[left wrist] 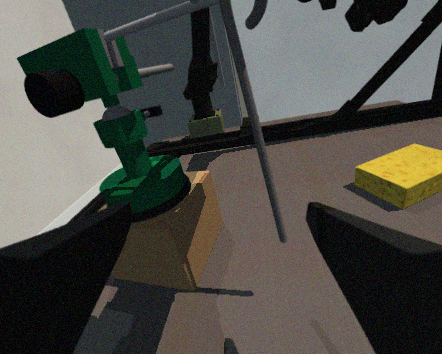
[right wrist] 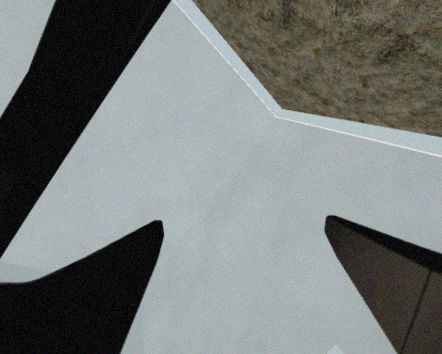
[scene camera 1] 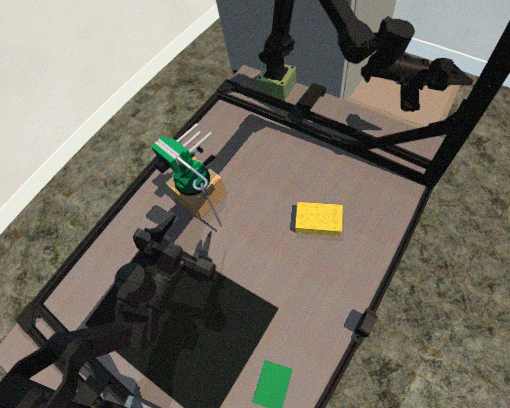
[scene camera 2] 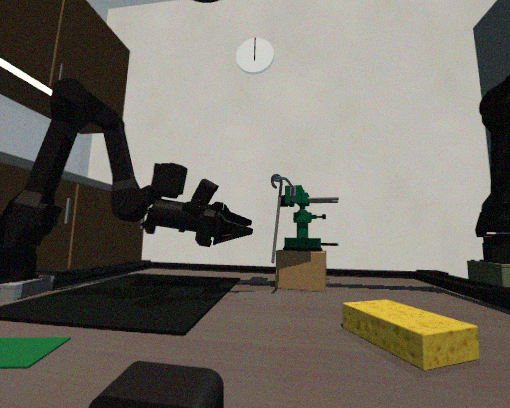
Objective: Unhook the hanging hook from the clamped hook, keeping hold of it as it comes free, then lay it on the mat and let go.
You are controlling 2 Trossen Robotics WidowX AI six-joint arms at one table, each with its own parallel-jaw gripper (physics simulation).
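Frame: origin at the left arm's base, x ahead, y left, z up, level; millimetres.
Seen in the pictures: left gripper, between the fingertips: (left wrist: 220, 211) (scene camera 1: 192, 223) (scene camera 2: 252, 226); right gripper, between the fingertips: (right wrist: 243, 225) (scene camera 1: 461, 82); left arm's base, origin of its link: (scene camera 2: 9, 279); right arm's base, origin of its link: (left wrist: 204, 115) (scene camera 1: 276, 72) (scene camera 2: 503, 262).
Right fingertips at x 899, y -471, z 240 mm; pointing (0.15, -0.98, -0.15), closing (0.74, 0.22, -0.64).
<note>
Pixels of each thing's top centre, then the offset from my right fingertips to it. Level surfaces: height alone.
- grey hanging hook, centre of its top: (scene camera 1: 202, 190) (scene camera 2: 273, 173) 460 mm left, 413 mm back, 22 mm down
- green vise, centre of its top: (left wrist: 97, 40) (scene camera 1: 176, 138) (scene camera 2: 307, 186) 577 mm left, 306 mm back, 24 mm down
- black mat, height of its surface: 261 mm down
- wooden block, centre of its top: (left wrist: 150, 195) (scene camera 2: 302, 250) (scene camera 1: 192, 180) 582 mm left, 319 mm back, 181 mm down
- yellow sponge, centre of its top: (scene camera 2: 400, 312) (left wrist: 411, 162) (scene camera 1: 319, 216) 243 mm left, 300 mm back, 235 mm down
- green card, centre of its top: (scene camera 1: 272, 385) 230 mm left, 710 mm back, 264 mm down
The grey hanging hook (scene camera 1: 212, 207) (scene camera 2: 276, 225) (left wrist: 250, 111) hangs steeply, its upper end at the curled end of the clamped hook (scene camera 1: 187, 162) (left wrist: 150, 24), which sticks out from the green vise (scene camera 1: 192, 181) (scene camera 2: 302, 231) (left wrist: 160, 187). My left gripper (scene camera 1: 191, 225) (scene camera 2: 252, 226) (left wrist: 220, 211) is open and empty, near the rod's lower part. In the left wrist view the rod's lower end appears between the fingertips, right of centre, but beyond them. The black mat (scene camera 1: 245, 320) (scene camera 2: 165, 322) lies below my left arm. My right gripper (scene camera 1: 465, 78) (right wrist: 243, 225) is open and empty, away from the hooks.
The vise stands on a wooden block (scene camera 1: 218, 192) (scene camera 2: 300, 270) (left wrist: 205, 235). A yellow sponge (scene camera 1: 319, 217) (scene camera 2: 405, 325) (left wrist: 400, 175) lies right of it. A green card (scene camera 1: 272, 384) (scene camera 2: 30, 351) lies near the mat. A black frame (scene camera 1: 390, 260) edges the table.
</note>
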